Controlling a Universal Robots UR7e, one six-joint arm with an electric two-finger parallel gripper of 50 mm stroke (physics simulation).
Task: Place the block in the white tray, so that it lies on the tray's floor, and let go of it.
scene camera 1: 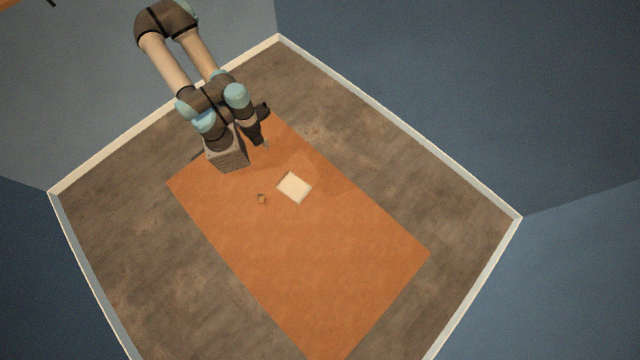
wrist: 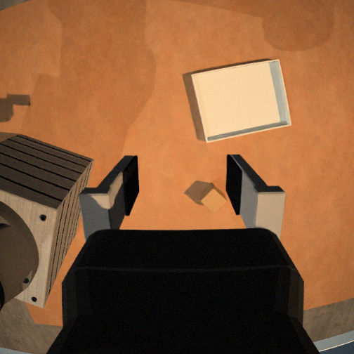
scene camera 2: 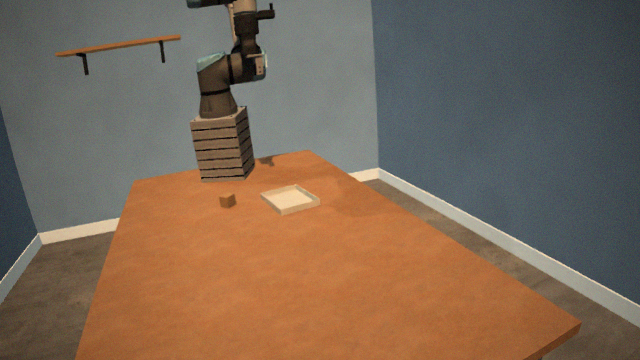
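Seen in the pictures: gripper, fingertip midpoint: [scene camera 1: 263, 143] [scene camera 2: 259, 74]; arm's base, link origin: [scene camera 1: 219, 139] [scene camera 2: 218, 113].
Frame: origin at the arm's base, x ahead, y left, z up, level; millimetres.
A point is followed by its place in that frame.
Note:
A small orange-brown block [scene camera 1: 261, 199] @(x 322, y -77, z -220 mm) [scene camera 2: 227, 200] @(x 344, y -82, z -230 mm) [wrist: 214, 199] sits on the orange table, beside the tray and apart from it. The white tray [scene camera 1: 294, 187] @(x 410, y 103, z -253 mm) [scene camera 2: 290, 199] @(x 401, y 108, z -254 mm) [wrist: 239, 100] is shallow, square-walled and empty. My gripper [scene camera 1: 266, 144] @(x 287, y 86, z 139 mm) [scene camera 2: 259, 65] @(x 287, y 86, z 139 mm) [wrist: 182, 173] is open with nothing between the fingers, high above the table and near the robot's base. In the wrist view the block shows far below, between the fingers and close to the right fingertip, and the tray shows beyond the fingertips at the upper right.
The slatted pedestal [scene camera 1: 229, 159] @(x 73, y -36, z -91 mm) [scene camera 2: 220, 150] @(x 74, y -28, z -129 mm) [wrist: 65, 210] under the arm stands at the table's back end, to the left in the wrist view. The orange table [scene camera 1: 310, 255] @(x 730, y -137, z -256 mm) [scene camera 2: 300, 280] @(x 827, y -54, z -257 mm) [wrist: 165, 30] bears block and tray. A wall shelf [scene camera 2: 117, 46] hangs behind the arm.

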